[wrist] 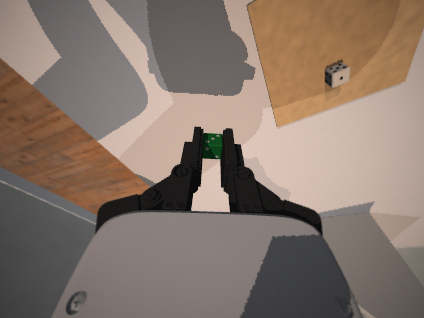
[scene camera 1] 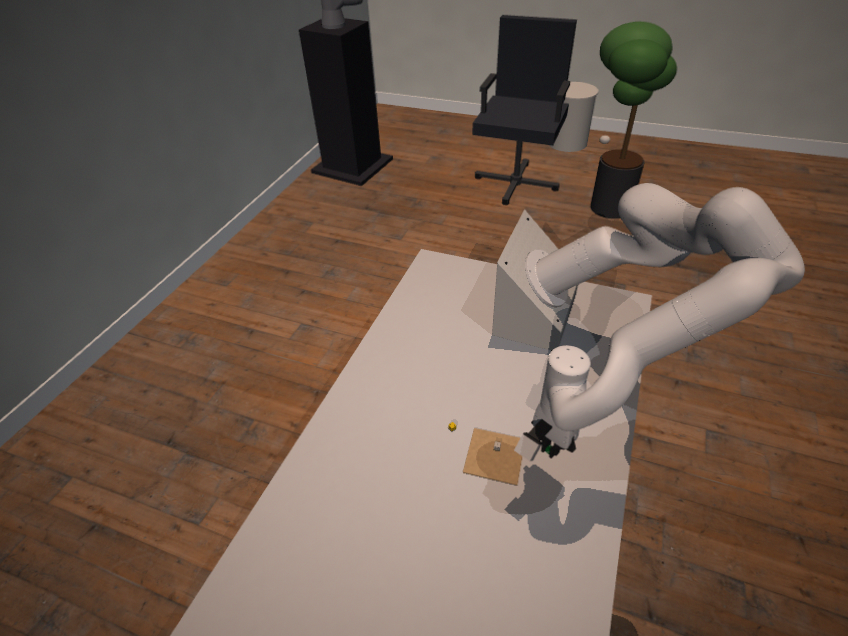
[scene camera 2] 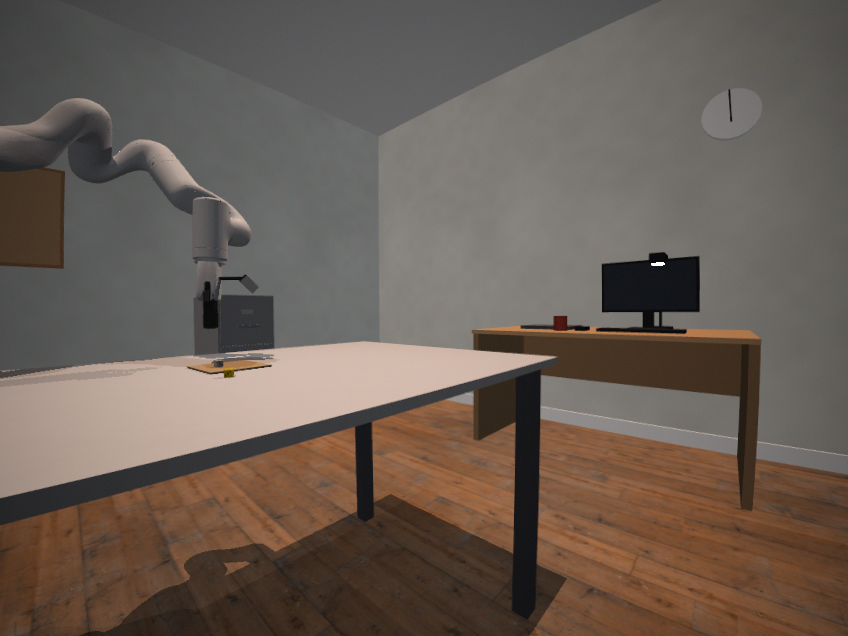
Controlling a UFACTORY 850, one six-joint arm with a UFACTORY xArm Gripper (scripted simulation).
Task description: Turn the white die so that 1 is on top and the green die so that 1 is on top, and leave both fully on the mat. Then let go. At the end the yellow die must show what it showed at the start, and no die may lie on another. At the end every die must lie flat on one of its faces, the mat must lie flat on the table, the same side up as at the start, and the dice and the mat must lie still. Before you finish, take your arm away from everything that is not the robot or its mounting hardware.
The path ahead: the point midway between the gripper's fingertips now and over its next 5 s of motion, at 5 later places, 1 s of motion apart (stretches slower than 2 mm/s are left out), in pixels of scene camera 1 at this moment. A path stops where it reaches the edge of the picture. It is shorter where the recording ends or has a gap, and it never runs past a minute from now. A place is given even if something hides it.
The gripper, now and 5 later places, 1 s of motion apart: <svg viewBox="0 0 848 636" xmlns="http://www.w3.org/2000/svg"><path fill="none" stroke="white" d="M549 451L545 469L545 470L549 452L550 449L551 452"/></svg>
